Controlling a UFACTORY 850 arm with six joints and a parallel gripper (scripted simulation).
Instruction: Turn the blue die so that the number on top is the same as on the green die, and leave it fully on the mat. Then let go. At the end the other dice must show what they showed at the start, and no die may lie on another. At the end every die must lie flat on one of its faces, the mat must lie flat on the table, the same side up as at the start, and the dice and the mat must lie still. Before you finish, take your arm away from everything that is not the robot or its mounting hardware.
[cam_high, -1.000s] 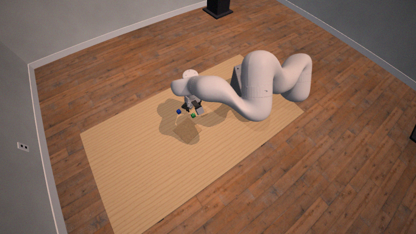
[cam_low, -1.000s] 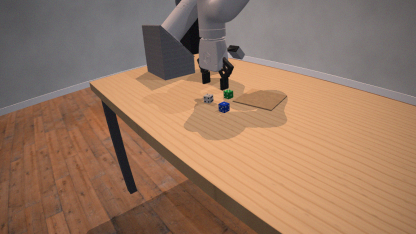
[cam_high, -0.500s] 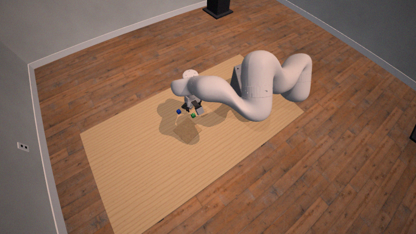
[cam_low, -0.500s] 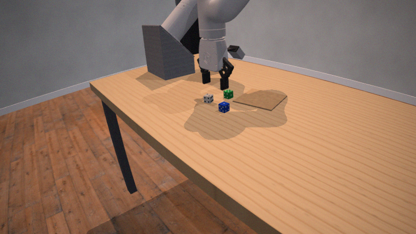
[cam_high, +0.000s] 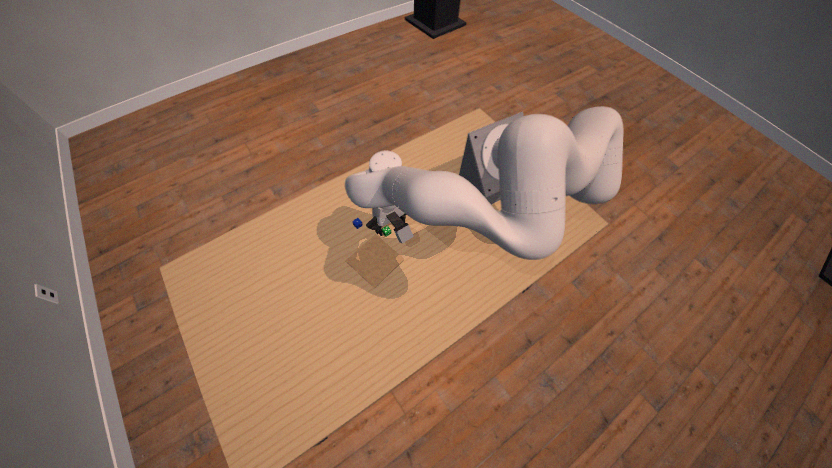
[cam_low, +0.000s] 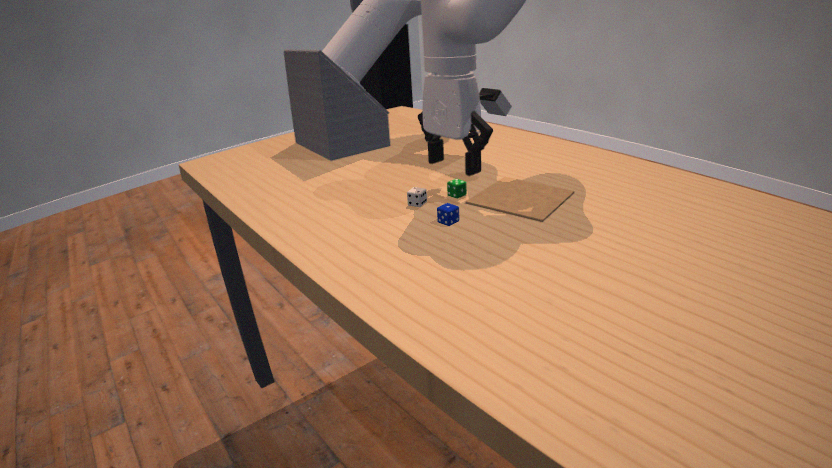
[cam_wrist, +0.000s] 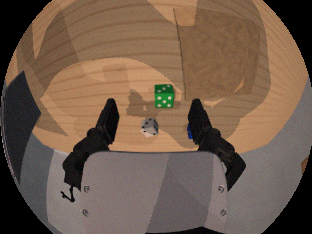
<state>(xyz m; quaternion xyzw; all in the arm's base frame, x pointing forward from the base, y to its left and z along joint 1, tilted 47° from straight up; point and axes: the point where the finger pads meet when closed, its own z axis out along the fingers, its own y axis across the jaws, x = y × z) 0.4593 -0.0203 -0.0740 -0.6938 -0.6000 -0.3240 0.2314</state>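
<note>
Right now the green die is 1 cm ahead of my hand, 1 cm to the right of it and 4 cm below it. The rest, counted from my hand: white die: 1 cm behind, 8 cm to the right, 4 cm below; blue die: 7 cm ahead, 10 cm to the right, 4 cm below; mat: 11 cm ahead, 5 cm to the left, 5 cm below.
</note>
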